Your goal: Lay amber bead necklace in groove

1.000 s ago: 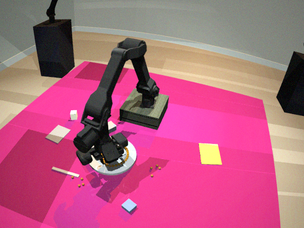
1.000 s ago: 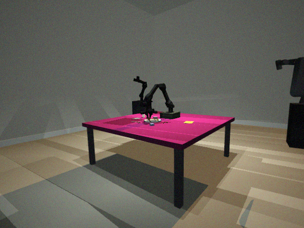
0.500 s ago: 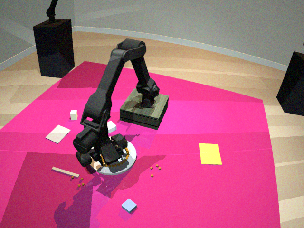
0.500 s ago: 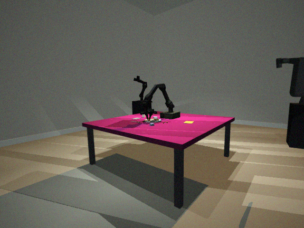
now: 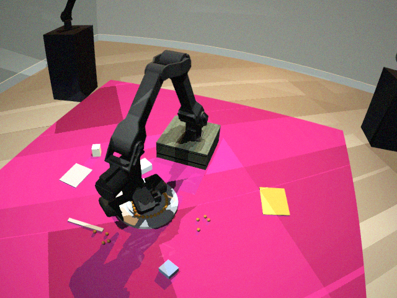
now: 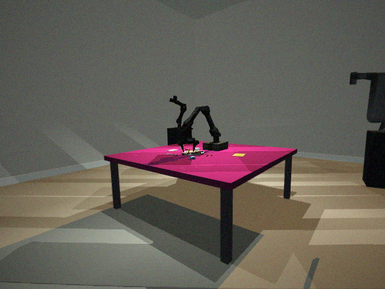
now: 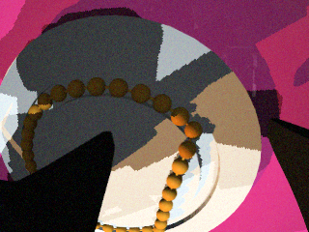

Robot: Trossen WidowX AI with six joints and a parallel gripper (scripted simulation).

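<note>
The round bead board lies 6 cm behind my gripper tip, 1 cm to the left of it and 1 cm below it. From my gripper tip the other things lie so: white block (22 cm behind, 4 cm to the right, 1 cm below); blue block (15 cm ahead, 13 cm to the left, 1 cm below); white strip (14 cm to the right, 7 cm ahead, 2 cm below).
</note>
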